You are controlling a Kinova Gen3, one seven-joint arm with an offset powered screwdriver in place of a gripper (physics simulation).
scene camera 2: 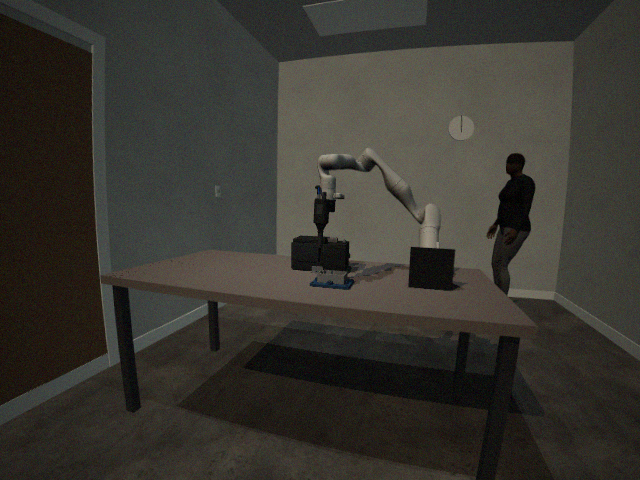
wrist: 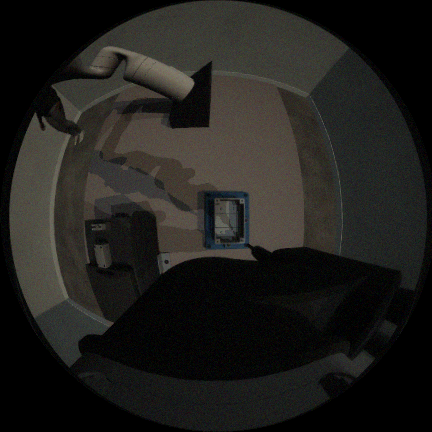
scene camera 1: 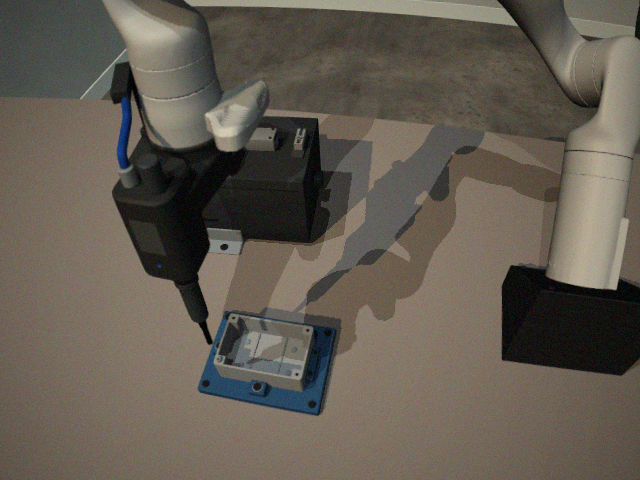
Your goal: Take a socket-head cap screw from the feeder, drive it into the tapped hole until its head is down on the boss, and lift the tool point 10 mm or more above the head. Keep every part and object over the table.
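Note:
My screwdriver [scene camera 1: 209,342] [wrist: 247,245] is tilted in scene camera 1, its dark bit tip raised above and left of the housing's near-left corner. The tip looks bare, with no screw on it. The open light grey housing [scene camera 1: 261,379] sits on a blue plate [scene camera 1: 232,395] [wrist: 208,235]. A small bright round screw head [scene camera 1: 219,358] shows on its near-left corner boss; its exact seating is too small to tell. The other corner bosses show dark holes. The black feeder [scene camera 1: 273,211] [scene camera 2: 305,253] [wrist: 143,235] stands behind, with a pale holed bracket [scene camera 1: 232,243] [wrist: 164,260] at its foot.
The arm's white base column [scene camera 1: 589,222] [scene camera 2: 429,232] rises by a black block [scene camera 1: 563,330] [scene camera 2: 431,268] [wrist: 197,112] at the right of the table [scene camera 1: 439,413] [scene camera 2: 232,286]. A person [scene camera 2: 516,201] stands beyond the table.

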